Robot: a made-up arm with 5 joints.
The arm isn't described. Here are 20 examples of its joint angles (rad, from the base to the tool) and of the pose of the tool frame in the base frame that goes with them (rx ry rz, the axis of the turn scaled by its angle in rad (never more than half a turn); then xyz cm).
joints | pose
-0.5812 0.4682 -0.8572 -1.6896 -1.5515 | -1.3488 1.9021 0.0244 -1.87 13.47 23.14
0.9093 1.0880 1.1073 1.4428 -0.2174 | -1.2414 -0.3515 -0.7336 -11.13 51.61 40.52
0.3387 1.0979 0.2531 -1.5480 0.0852 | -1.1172 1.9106 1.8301 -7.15 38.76 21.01
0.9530 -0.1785 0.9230 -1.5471 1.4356 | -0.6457 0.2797 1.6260 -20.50 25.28 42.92
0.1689 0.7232 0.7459 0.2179 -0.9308 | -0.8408 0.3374 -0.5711 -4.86 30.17 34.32
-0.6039 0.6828 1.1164 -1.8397 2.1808 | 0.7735 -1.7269 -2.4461 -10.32 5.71 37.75
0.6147 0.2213 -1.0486 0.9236 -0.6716 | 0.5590 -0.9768 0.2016 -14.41 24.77 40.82
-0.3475 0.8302 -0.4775 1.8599 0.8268 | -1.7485 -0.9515 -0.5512 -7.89 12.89 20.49
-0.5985 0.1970 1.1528 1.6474 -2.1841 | -0.6161 -1.8158 0.2983 -21.71 11.07 31.99
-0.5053 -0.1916 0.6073 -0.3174 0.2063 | -1.7804 0.5965 -0.6815 -14.94 10.99 43.38
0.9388 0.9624 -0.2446 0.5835 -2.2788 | 1.7439 0.3165 0.1780 -4.40 36.38 41.36
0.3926 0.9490 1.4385 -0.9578 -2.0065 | 0.0613 0.9908 -1.7699 -2.05 26.33 33.26
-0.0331 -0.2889 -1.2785 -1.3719 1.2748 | 2.1879 0.5357 -1.3385 -15.59 13.28 42.58
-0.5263 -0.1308 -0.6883 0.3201 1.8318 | 2.5945 0.6502 0.2352 -12.41 3.29 42.48
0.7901 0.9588 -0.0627 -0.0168 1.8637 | -2.5380 -0.7313 1.1805 -7.81 38.78 32.30
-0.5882 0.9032 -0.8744 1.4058 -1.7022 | 0.5729 -0.1250 0.4765 -8.56 0.49 32.40
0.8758 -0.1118 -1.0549 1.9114 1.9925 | -0.8443 0.2653 -1.5942 -7.14 29.47 40.64
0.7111 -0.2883 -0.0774 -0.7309 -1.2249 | 0.5420 0.4282 -0.0931 -13.30 17.25 48.58
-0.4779 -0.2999 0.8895 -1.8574 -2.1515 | 0.9000 0.8878 -1.5935 -15.89 -3.17 48.05
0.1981 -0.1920 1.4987 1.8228 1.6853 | 1.1429 -1.5436 1.5022 -22.01 16.37 34.60
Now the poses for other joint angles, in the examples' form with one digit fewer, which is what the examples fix.
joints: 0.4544 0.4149 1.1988 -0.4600 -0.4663
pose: -0.592 1.276 -0.637 -4.5 27.0 38.4
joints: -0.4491 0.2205 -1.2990 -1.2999 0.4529
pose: 2.039 -0.277 -2.082 -11.8 13.6 35.3
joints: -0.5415 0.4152 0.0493 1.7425 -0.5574
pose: -0.992 -1.538 -0.223 -15.4 10.2 31.5
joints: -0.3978 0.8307 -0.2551 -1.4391 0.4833
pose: 1.515 -1.720 -1.974 -7.3 13.5 22.7
